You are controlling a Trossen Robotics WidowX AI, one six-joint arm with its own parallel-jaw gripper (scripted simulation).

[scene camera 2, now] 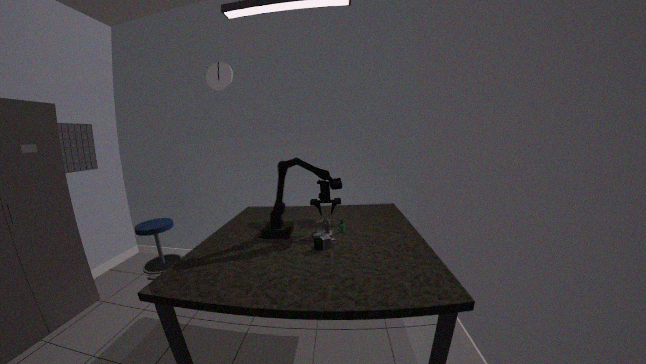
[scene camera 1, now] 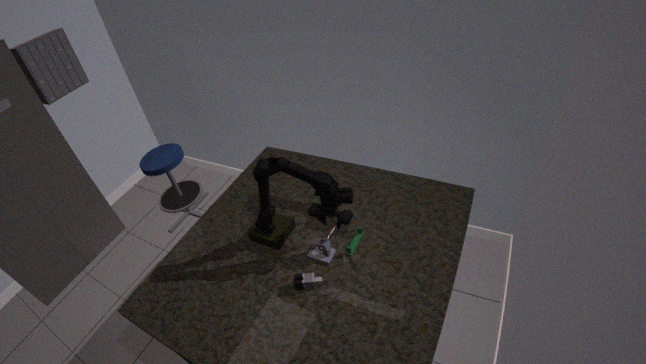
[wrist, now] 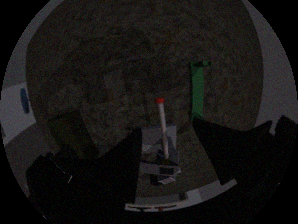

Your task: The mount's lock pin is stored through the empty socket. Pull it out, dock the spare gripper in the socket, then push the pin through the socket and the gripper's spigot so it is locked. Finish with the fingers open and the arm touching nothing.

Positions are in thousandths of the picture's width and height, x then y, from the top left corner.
Labels:
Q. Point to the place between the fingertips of the gripper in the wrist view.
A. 562,565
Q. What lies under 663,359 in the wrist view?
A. A green bracket.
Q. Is the gripper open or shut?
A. Open.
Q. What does the gripper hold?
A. Nothing.

